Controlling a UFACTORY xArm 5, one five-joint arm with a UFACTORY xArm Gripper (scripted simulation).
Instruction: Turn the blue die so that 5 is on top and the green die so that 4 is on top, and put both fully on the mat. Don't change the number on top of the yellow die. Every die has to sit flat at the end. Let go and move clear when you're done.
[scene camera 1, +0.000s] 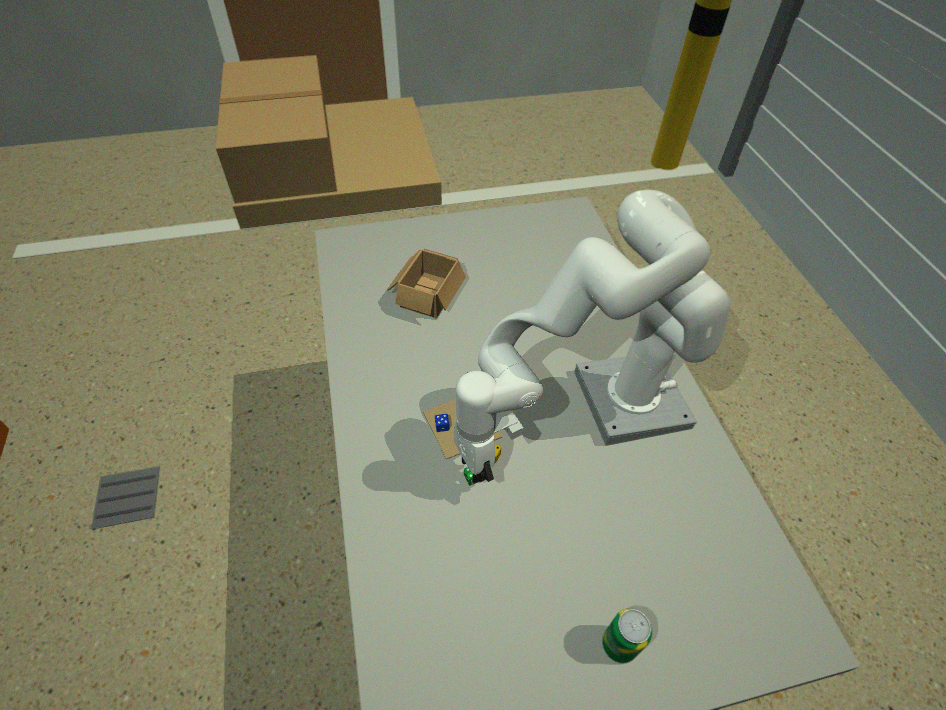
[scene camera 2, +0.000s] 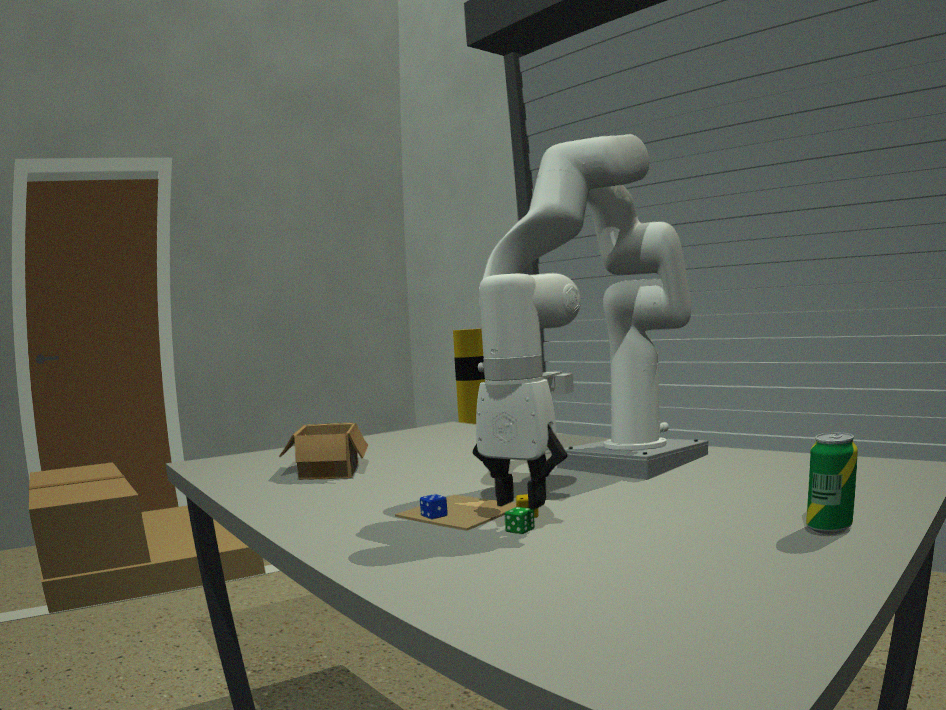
Note:
In view: my gripper (scene camera 2: 521, 505), a cardboard mat (scene camera 2: 464, 513), a green can (scene camera 2: 833, 458) and a cardboard box (scene camera 2: 331, 447).
The cardboard mat also shows in scene camera 1 (scene camera 1: 445, 440). The cardboard box shows as well in scene camera 1 (scene camera 1: 427, 270). My gripper is seen too in scene camera 1 (scene camera 1: 474, 470).

